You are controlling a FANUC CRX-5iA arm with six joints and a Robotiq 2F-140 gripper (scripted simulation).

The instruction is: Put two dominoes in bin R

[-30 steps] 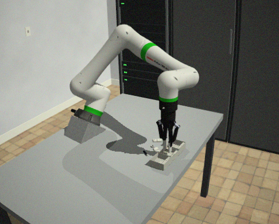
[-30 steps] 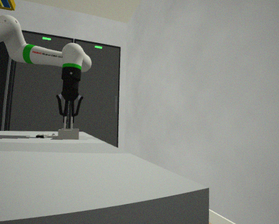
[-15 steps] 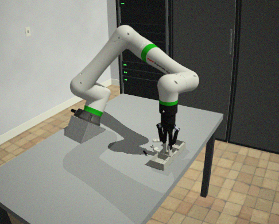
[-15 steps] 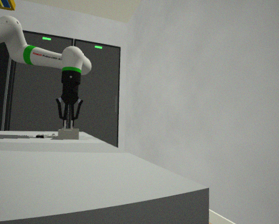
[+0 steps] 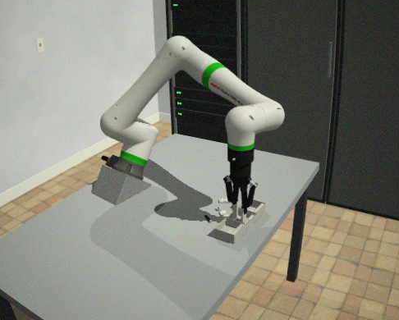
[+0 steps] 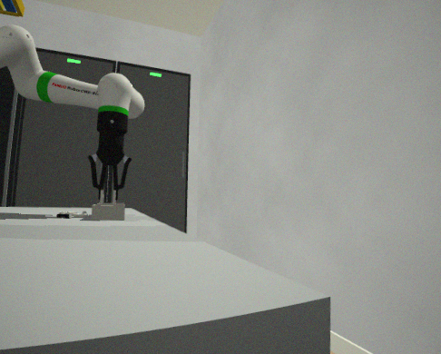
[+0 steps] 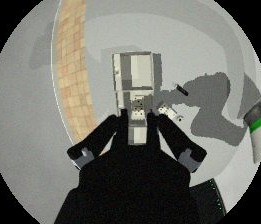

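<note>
Right now my hand is 10 mm short of the pale two-compartment bin block and 30 mm above it. From my hand the other things lie so: small dark object (110 mm behind, 50 mm to the right, 40 mm below); cream domino (40 mm below).
</note>
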